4 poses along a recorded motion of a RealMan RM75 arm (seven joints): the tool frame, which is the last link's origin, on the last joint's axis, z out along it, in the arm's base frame.
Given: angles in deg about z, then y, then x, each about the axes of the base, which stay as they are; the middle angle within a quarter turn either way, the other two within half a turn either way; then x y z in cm.
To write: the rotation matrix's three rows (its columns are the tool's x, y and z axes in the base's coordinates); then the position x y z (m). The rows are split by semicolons. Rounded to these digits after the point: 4 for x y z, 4 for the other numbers.
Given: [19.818 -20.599 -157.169 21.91 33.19 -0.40]
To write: 0.8806 -0.3174 -0.3518; -0.1840 -0.9134 0.3632; -0.4366 -0.2551 -0.8627; 0.2191 0.3319 -0.0040
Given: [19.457 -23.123 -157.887 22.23 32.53 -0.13]
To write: 0.8671 -0.3063 -0.3927; -0.1692 -0.9228 0.3462; -0.4684 -0.2337 -0.8520; 0.2223 0.3253 -0.0013
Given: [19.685 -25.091 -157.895 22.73 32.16 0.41]
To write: 0.8527 -0.3051 -0.4241; -0.1618 -0.9261 0.3408; -0.4967 -0.2220 -0.8391; 0.2273 0.3216 0.0041
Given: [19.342 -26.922 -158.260 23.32 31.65 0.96]
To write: 0.8413 -0.2953 -0.4528; -0.1494 -0.9320 0.3303; -0.5195 -0.2102 -0.8282; 0.2332 0.3165 0.0096
